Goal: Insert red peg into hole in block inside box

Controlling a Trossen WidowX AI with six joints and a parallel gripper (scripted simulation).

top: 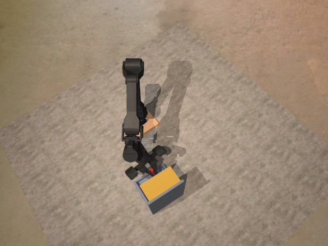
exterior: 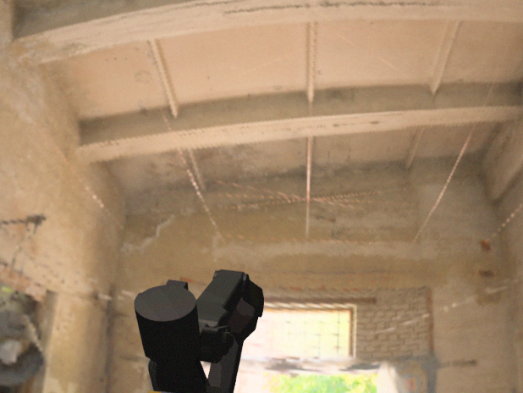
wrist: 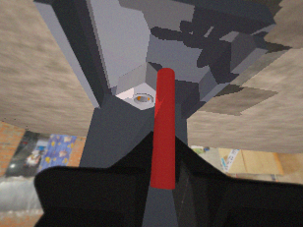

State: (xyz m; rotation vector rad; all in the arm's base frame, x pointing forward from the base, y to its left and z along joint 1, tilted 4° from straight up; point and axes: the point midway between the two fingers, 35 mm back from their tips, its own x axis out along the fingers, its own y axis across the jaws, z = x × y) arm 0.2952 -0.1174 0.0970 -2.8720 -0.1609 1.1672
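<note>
Now: the orange roof 60 mm ahead of my gripper tip, 10 mm to the right of it and 100 mm above it. The rest, counted from my gripper tip: red peg (30 mm behind, 10 mm below).
</note>
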